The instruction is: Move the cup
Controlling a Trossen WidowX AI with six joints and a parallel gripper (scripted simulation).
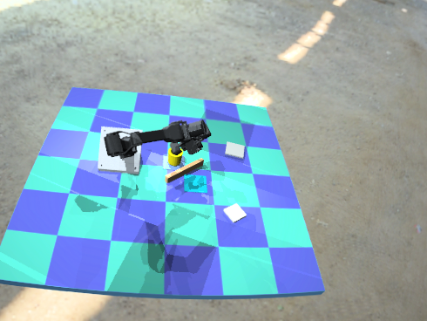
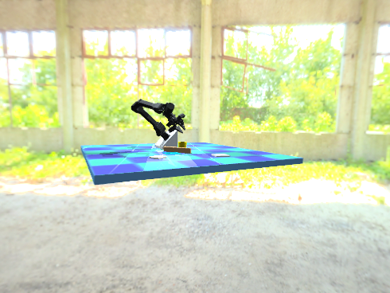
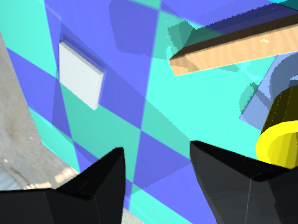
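Right now my gripper tip is 12 cm above the yellow cup, 9 cm past it and 2 cm to the right of it. The rest, counted from my gripper tip: cyan pad 16 cm below, 10 cm to the right, 2 cm ahead; then wooden bar 15 cm below, 4 cm to the right, 4 cm behind.
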